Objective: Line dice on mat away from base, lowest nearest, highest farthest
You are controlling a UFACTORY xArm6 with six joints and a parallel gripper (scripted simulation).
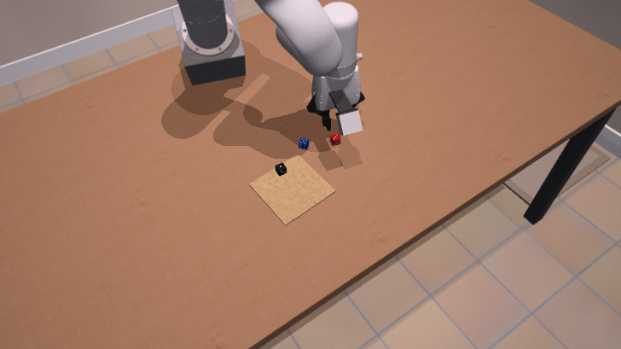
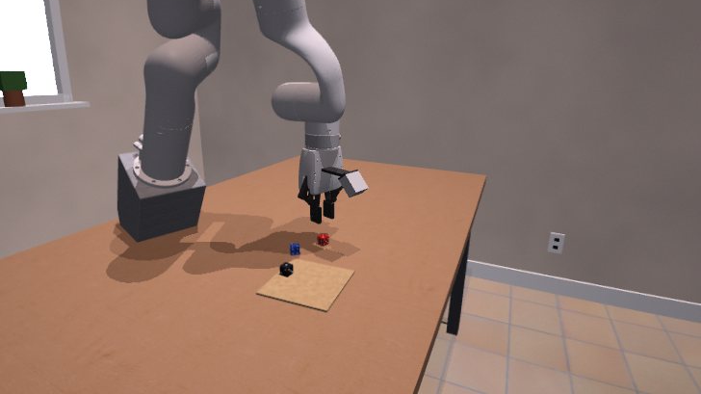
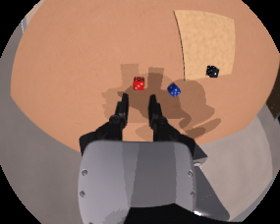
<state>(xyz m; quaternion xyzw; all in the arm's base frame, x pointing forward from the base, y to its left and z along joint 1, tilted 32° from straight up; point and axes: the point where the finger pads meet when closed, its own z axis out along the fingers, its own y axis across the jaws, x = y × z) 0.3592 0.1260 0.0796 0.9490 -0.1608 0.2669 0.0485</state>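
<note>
My gripper is now 7 cm above the red die. Also, from my hand: black die 16 cm to the right, 7 cm below, 1 cm behind; tan mat 16 cm to the right, 8 cm below, 5 cm ahead; blue die 7 cm to the right, 7 cm below, 4 cm behind.
</note>
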